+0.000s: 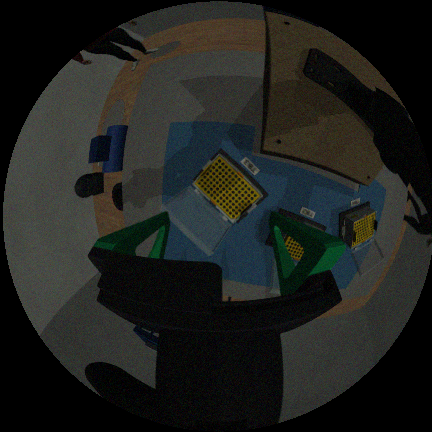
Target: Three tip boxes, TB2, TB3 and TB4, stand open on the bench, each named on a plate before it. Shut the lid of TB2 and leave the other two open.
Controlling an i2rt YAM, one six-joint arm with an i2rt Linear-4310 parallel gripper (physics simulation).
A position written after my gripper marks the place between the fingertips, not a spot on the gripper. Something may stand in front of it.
Observation:
I see my gripper (218, 216), a clear lid (188, 210) and a box (346, 218).

